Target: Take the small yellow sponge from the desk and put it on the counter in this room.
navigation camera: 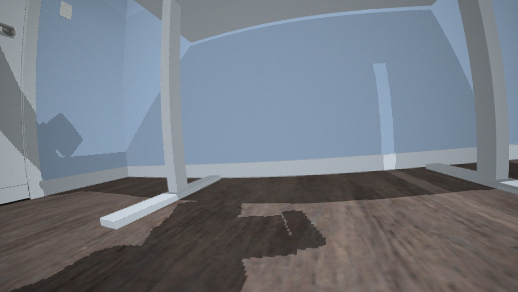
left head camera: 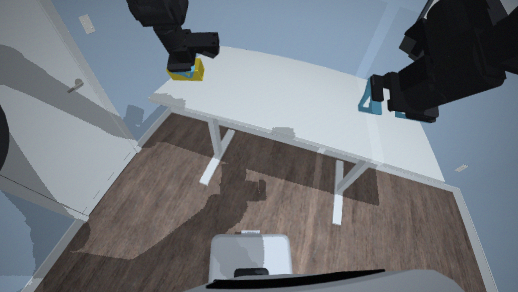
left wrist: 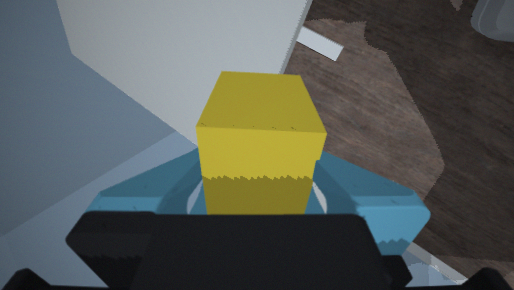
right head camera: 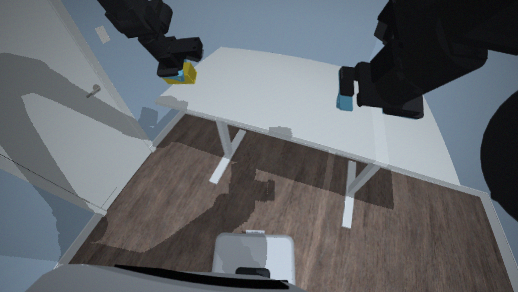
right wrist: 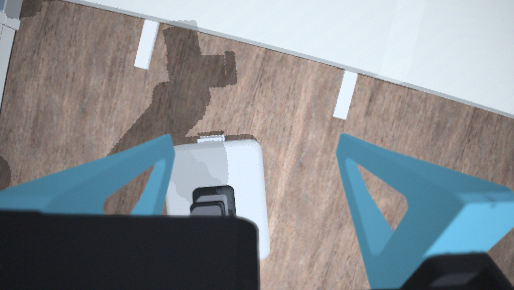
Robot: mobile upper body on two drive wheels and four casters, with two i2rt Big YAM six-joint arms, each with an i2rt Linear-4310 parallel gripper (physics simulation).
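Places are measured from the left arm's base along level axes (x left, y back, z up), in millimetres.
Pixels of known places: left gripper, fingertip midpoint: (left head camera: pixel 191 71) (left wrist: pixel 256 144) (right head camera: pixel 183 75); right gripper, fingertip midpoint: (left head camera: pixel 377 111) (right head camera: pixel 360 107) (right wrist: pixel 255 143).
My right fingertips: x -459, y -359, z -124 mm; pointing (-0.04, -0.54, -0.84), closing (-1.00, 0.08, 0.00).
Note:
Behind a point stands the place of what it marks.
The small yellow sponge (left head camera: pixel 199 71) @[x -37, y -582, z -186 mm] (right head camera: pixel 190 74) @[x -38, y -588, z -187 mm] (left wrist: pixel 260 150) @[x -29, y -588, z -165 mm] is a yellow block between the blue fingers of my left gripper (left head camera: pixel 187 72) @[x -2, y -611, z -201 mm] (right head camera: pixel 177 76) @[x -2, y -611, z -201 mm] (left wrist: pixel 256 144) @[x -2, y -611, z -201 mm]. The left gripper is shut on it and holds it up in the air, over the left end of the white desk (left head camera: pixel 280 95) @[x -356, y -858, z -460 mm] (right head camera: pixel 280 92) @[x -352, y -880, z -460 mm] (left wrist: pixel 165 40) @[x 13, y -1007, z -460 mm] (right wrist: pixel 425 45) @[x -826, y -516, z -460 mm]. My right gripper (right wrist: pixel 255 143) @[x -459, y -359, z -124 mm] is open, with its blue fingers wide apart and no object between them; in the head camera views it hangs at the right over the desk. The counter does not show in these views.
A white door (left head camera: pixel 55 135) @[x 1135, y -746, z -681 mm] (right head camera: pixel 65 125) @[x 1133, y -749, z -564 mm] with a handle stands at the left. Blue walls run behind the desk. White desk legs (left head camera: pixel 215 140) @[x 84, y -1095, z -1126 mm] (right head camera: pixel 225 140) @[x 78, y -1100, z -1130 mm] (navigation camera: pixel 173 100) @[x 69, y -1117, z -993 mm] (navigation camera: pixel 487 90) @[x -1061, y -730, z -1076 mm] stand on the brown wood floor (left head camera: pixel 300 225) @[x -653, y -424, z -1410 mm]. My white base (left head camera: pixel 275 255) @[x -380, y -178, z -1150 mm] (right wrist: pixel 245 175) @[x -393, y -147, z -1150 mm] is in front of the desk.

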